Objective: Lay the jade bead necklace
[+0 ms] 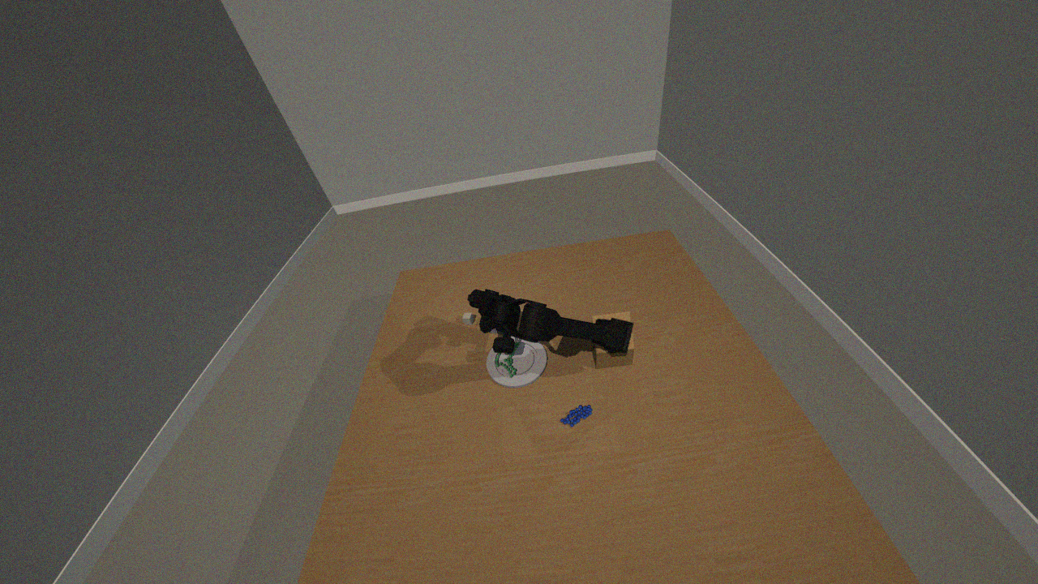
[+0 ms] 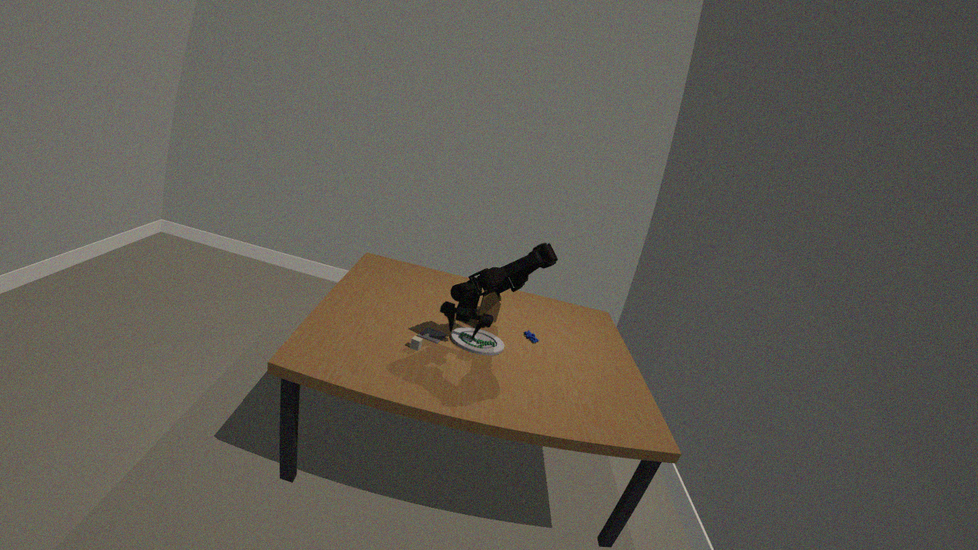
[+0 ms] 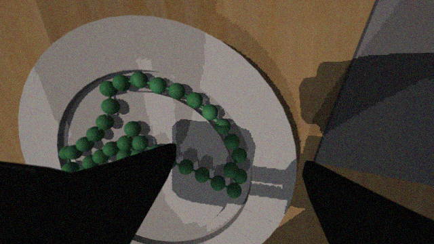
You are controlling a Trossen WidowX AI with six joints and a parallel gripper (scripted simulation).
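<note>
The round bead board lies 6 cm to the left of my gripper tip, 2 cm behind it and 1 cm below it. Also, from my gripper tip: pale block: 17 cm ahead, 14 cm to the right; then flat grey plate: 10 cm to the right, 3 cm ahead, 2 cm below.
</note>
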